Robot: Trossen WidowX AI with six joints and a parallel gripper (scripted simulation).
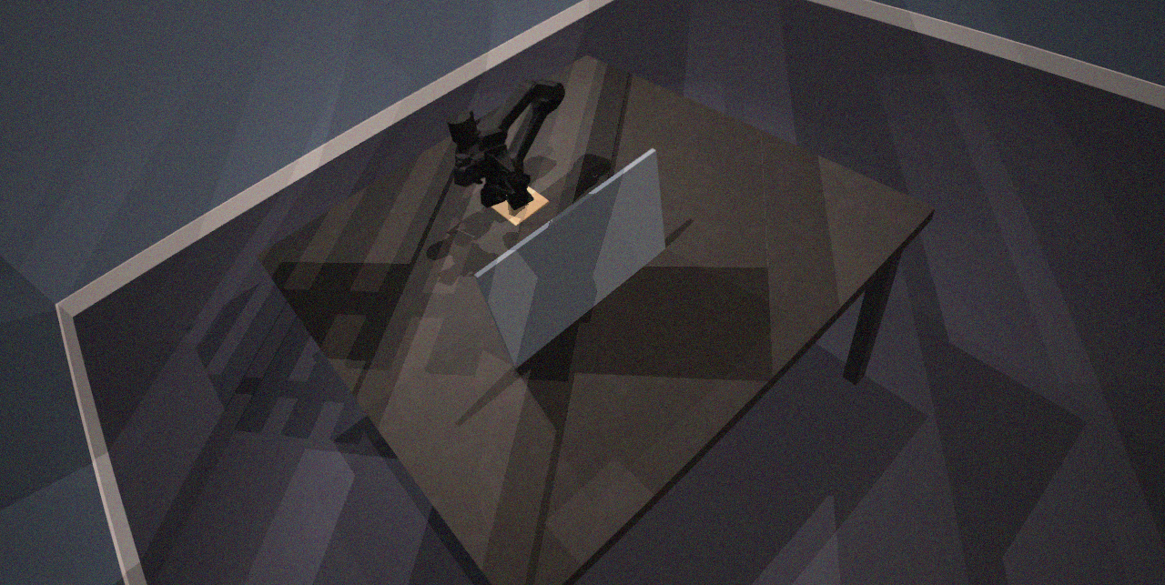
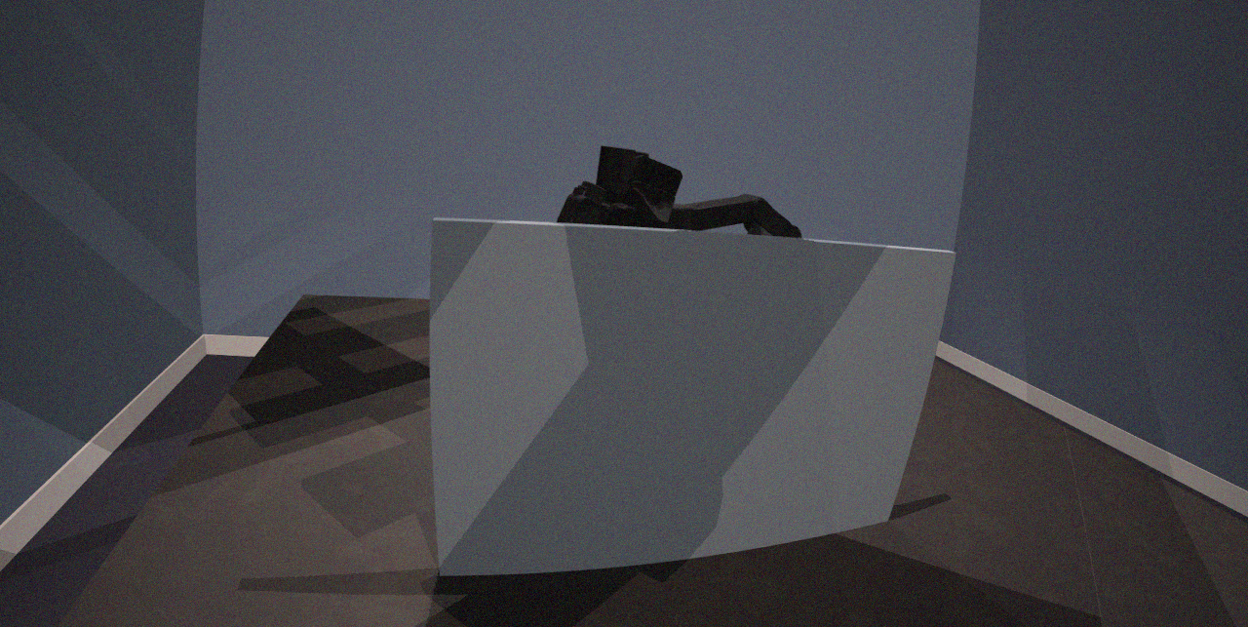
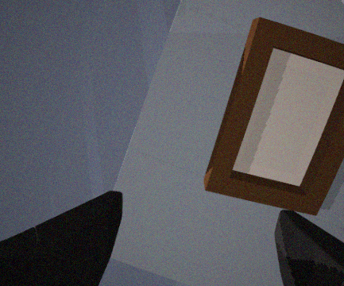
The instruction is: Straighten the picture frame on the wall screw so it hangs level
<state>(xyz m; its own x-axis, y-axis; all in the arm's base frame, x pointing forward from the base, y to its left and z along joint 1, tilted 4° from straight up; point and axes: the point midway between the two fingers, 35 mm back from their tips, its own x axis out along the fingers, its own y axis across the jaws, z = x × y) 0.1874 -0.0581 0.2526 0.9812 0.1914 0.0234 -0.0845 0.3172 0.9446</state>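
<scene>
The wooden picture frame is 200 mm ahead of my gripper tip, 20 mm to the left of it and 90 mm below it. Round my gripper tip: grey wall panel: 210 mm ahead, 40 mm to the left, 100 mm below.
</scene>
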